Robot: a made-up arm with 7 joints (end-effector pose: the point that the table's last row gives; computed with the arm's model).
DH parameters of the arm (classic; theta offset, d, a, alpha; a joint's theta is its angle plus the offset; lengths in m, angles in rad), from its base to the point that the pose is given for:
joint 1: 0 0.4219 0 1.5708
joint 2: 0 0.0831 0 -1.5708
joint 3: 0 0.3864 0.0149 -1.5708
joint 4: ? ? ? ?
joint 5: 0 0.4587 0 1.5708
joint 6: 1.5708 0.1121 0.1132 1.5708
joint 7: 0 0.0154 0 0
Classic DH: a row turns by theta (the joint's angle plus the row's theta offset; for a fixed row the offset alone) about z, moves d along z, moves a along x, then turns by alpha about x.
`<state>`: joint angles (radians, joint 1 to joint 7).
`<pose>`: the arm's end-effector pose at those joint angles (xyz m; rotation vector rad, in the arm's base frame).
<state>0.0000 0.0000 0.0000 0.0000 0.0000 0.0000 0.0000</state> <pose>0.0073 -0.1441 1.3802 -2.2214 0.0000 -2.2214</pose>
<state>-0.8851 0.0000 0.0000 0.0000 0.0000 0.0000 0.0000</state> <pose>-0.1069 -0.0969 1.3802 1.6938 -0.8027 1.6938</pose>
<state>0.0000 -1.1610 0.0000 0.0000 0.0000 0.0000 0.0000</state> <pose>0.8819 -0.1441 0.7970 -3.0759 0.0000 -0.6392</pose>
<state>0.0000 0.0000 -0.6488 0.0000 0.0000 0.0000 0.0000</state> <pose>-0.0310 -0.1361 1.3802 1.8484 -0.6216 1.8484</pose>
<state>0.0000 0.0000 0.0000 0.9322 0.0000 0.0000 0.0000</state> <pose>0.4696 -0.1441 1.1553 -2.9828 0.0000 -0.9862</pose>
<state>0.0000 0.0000 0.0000 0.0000 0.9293 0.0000 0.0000</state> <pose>0.0909 -0.0867 1.3802 -1.6640 -0.8341 -1.6640</pose>
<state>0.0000 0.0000 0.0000 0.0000 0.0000 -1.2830 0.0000</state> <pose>0.1048 -0.1441 1.2844 -3.1091 0.0000 -0.4505</pose>
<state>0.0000 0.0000 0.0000 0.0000 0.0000 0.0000 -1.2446</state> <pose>0.0073 -0.1441 1.3802 1.4453 1.0368 1.4453</pose>
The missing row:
joint 4: 0 0.0511 -0.023 1.5708
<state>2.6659 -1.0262 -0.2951 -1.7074 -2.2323 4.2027 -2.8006</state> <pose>-0.0094 -0.0673 0.7820 0.2494 -2.1875 -0.4954</pose>
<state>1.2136 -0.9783 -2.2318 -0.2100 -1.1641 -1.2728 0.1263</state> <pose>0.1481 0.6996 0.8686 0.7974 -1.7504 1.2337</pose>
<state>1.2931 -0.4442 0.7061 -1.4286 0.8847 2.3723 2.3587</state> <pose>0.3730 -0.1147 0.9221 2.0723 -0.3866 1.5051</pose>
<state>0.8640 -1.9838 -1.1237 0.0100 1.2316 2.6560 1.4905</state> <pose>0.5831 0.4124 0.1293 -0.8439 0.3939 -0.7366</pose>
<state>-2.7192 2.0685 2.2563 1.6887 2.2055 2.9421 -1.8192</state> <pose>0.1339 -0.0875 0.0439 0.7148 0.1037 -0.2900</pose>
